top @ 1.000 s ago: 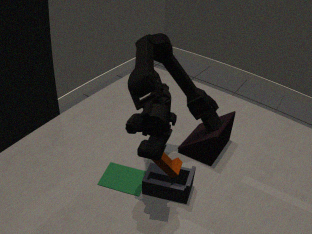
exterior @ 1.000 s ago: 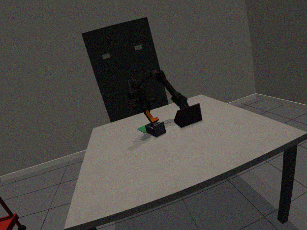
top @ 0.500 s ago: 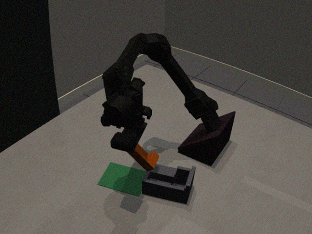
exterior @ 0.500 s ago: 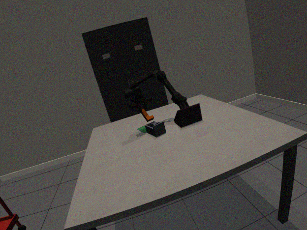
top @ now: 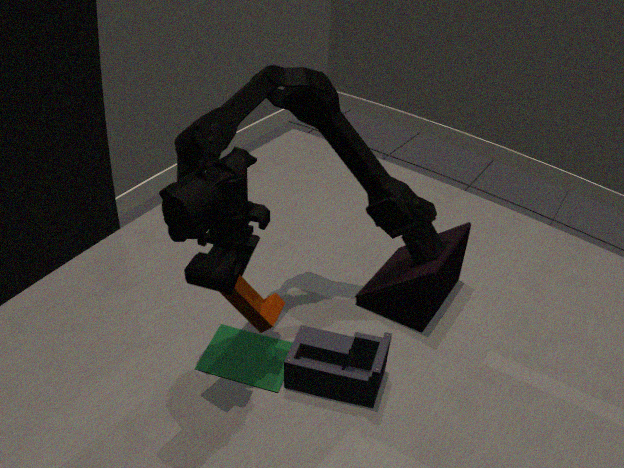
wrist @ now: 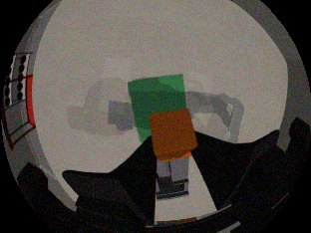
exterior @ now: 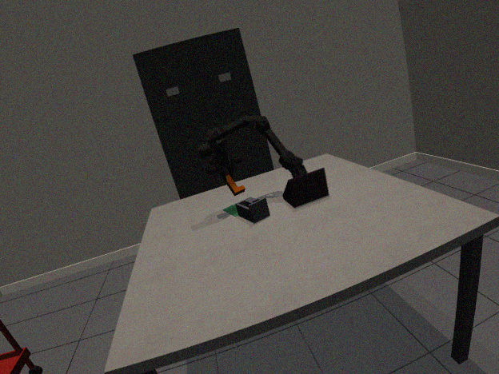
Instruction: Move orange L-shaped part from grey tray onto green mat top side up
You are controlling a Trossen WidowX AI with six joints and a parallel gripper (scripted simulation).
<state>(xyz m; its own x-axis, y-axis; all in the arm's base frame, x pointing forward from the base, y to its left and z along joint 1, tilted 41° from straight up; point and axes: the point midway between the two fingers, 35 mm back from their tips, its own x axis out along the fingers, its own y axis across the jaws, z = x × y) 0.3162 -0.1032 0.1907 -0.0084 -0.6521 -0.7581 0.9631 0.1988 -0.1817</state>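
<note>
The green mat is 170 mm below my gripper tip, 20 mm to the left of it and 10 mm behind it. From my gripper tip the other things lie so: orange L-shaped part: 30 mm to the left, 30 mm below, 20 mm behind.
</note>
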